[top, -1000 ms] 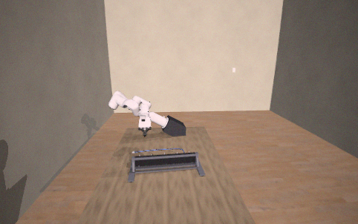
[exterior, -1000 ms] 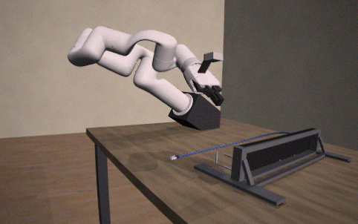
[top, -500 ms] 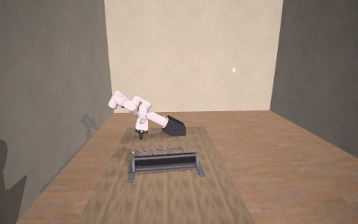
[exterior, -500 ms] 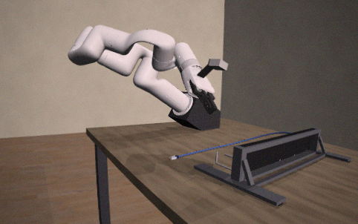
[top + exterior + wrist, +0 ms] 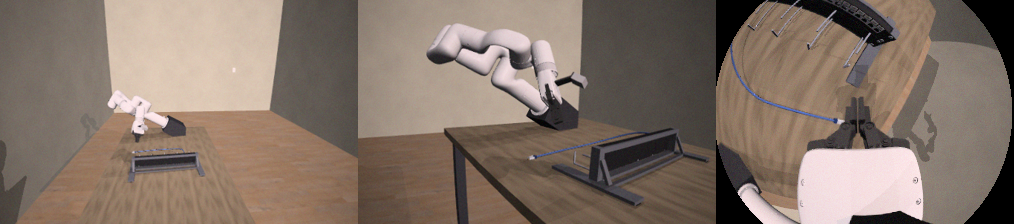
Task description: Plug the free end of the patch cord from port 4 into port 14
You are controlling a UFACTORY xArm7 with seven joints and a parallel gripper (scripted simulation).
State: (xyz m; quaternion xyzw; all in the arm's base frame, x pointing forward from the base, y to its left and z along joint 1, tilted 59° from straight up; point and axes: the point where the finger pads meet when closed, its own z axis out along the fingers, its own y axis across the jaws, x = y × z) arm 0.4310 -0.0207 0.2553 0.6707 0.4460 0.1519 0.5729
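The pale plug lies 60 mm behind my hand, 50 mm to the right of it and 140 mm below it.
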